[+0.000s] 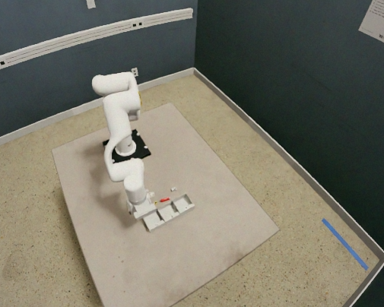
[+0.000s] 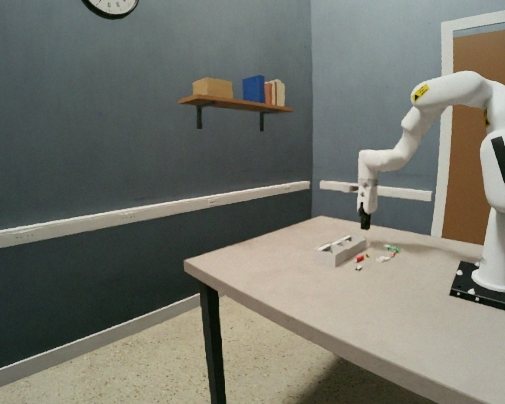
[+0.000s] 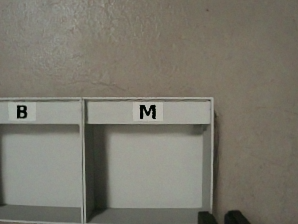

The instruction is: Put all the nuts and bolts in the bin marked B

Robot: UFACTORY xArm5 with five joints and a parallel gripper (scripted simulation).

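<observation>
Now: the yellow bit 9 cm to the left of my hand, 9 cm below it and 5 cm behind it. Round my hand: white piece 11 cm behind, 9 cm below, 8 cm to the left; green piece 10 cm behind, 9 cm below, 4 cm to the right; white part 21 cm to the left, 9 cm below, 8 cm behind.
</observation>
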